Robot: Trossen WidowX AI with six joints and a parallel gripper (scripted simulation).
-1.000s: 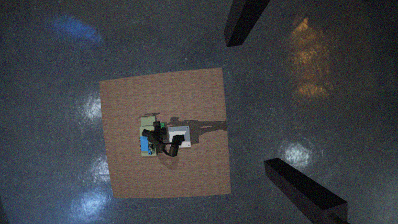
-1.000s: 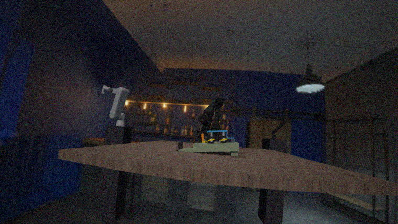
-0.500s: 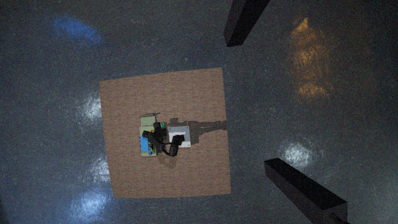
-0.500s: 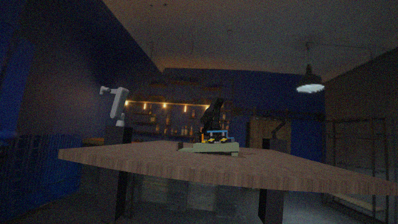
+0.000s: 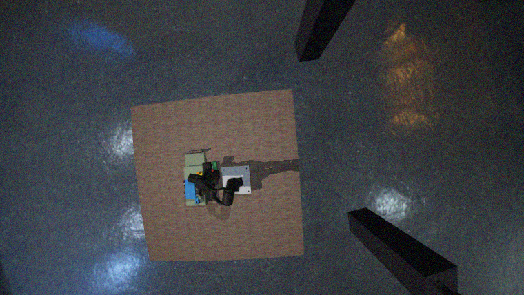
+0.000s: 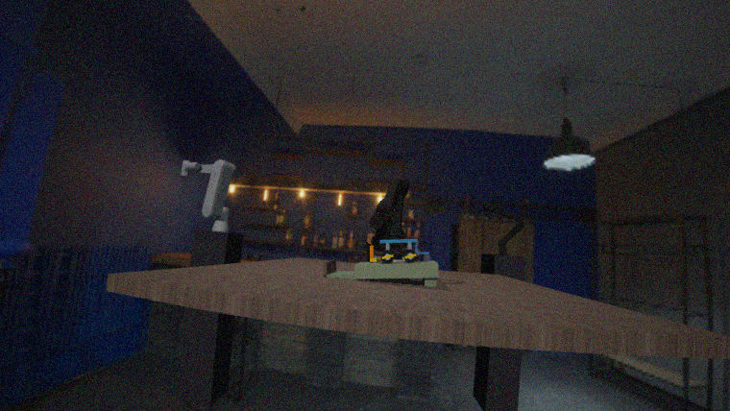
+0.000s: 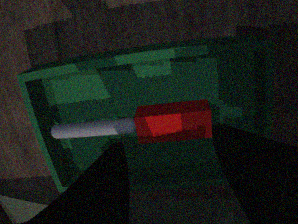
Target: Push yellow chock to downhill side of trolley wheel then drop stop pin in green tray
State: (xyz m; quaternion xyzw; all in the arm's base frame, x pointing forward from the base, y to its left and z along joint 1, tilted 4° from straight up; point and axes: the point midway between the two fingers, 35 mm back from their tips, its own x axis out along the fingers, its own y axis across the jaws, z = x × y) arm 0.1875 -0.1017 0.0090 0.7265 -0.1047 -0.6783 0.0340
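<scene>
My gripper tip is now 2 cm to the left of the stop pin and 2 cm above it. The rest, counted from my gripper tip: yellow chock: 7 cm ahead, 5 cm above, 1 cm to the left; then green tray: 4 cm below, 1 cm to the right; then ramp: 14 cm ahead, 8 cm to the left, 2 cm above.
</scene>
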